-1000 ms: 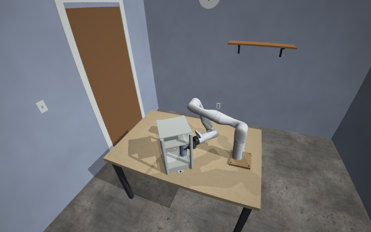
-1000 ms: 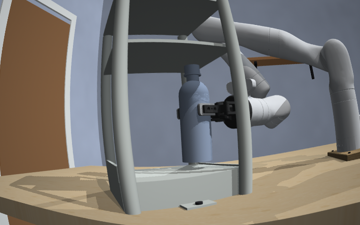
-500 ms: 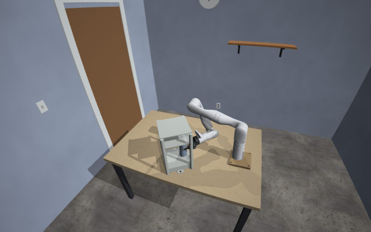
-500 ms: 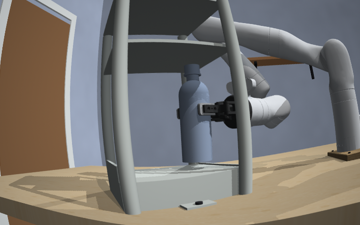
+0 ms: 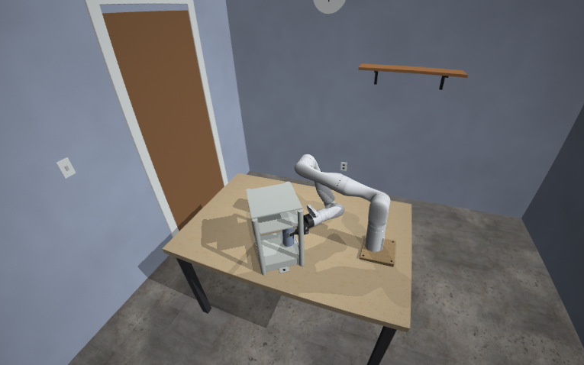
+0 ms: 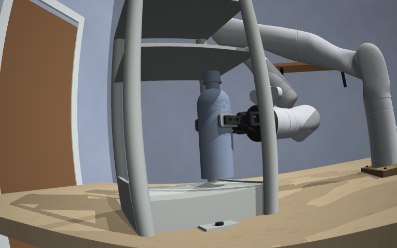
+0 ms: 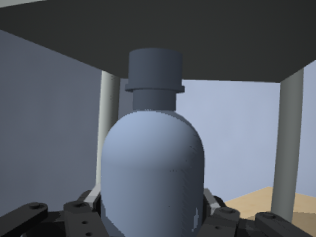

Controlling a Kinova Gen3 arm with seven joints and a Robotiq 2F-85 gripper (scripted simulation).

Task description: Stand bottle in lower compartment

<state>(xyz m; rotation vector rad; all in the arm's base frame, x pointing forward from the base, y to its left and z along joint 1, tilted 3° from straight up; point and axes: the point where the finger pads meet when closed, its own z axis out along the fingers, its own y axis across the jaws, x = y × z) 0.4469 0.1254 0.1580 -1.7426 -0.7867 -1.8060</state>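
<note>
Now: the blue-grey bottle 2 cm above my hand. The rest, counted from my hand: grey shelving unit (5 cm ahead, 3 cm to the left, 3 cm above).
</note>
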